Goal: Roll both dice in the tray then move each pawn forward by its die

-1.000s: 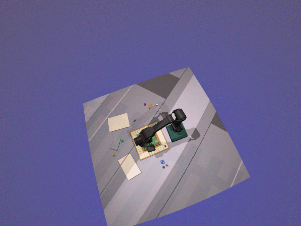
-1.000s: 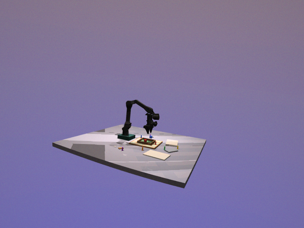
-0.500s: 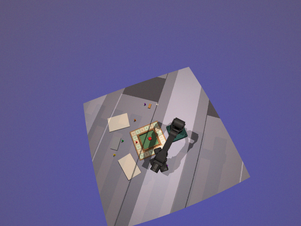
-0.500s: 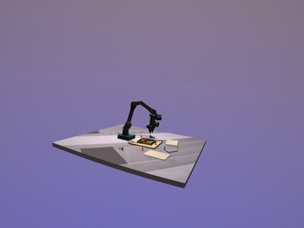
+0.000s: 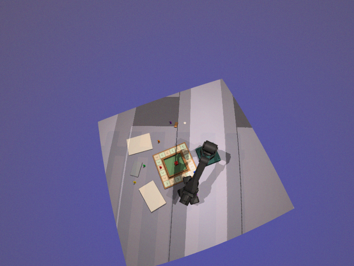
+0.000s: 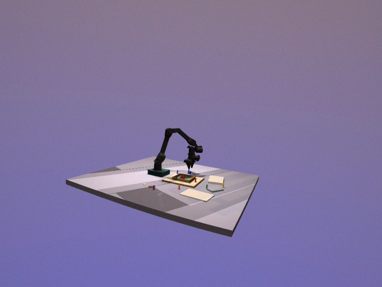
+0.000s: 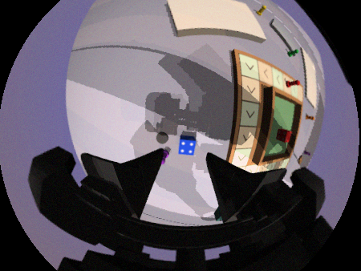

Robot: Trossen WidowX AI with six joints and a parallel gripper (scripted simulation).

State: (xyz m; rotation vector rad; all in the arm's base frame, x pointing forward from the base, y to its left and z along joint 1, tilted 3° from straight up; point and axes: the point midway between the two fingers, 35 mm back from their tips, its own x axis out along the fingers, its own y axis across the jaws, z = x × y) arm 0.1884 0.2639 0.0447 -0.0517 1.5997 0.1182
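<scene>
Now: gripper tip 22 cm to the left of the red pawn, 19 cm short of it and 2 cm above it. Also, from my gripper tip: green pawn (32 cm ahead, 26 cm to the right, 4 cm below); then blue pawn (13 cm to the right, 6 cm behind, 2 cm below); then green tray (22 cm to the right, 8 cm ahead, 4 cm below).
</scene>
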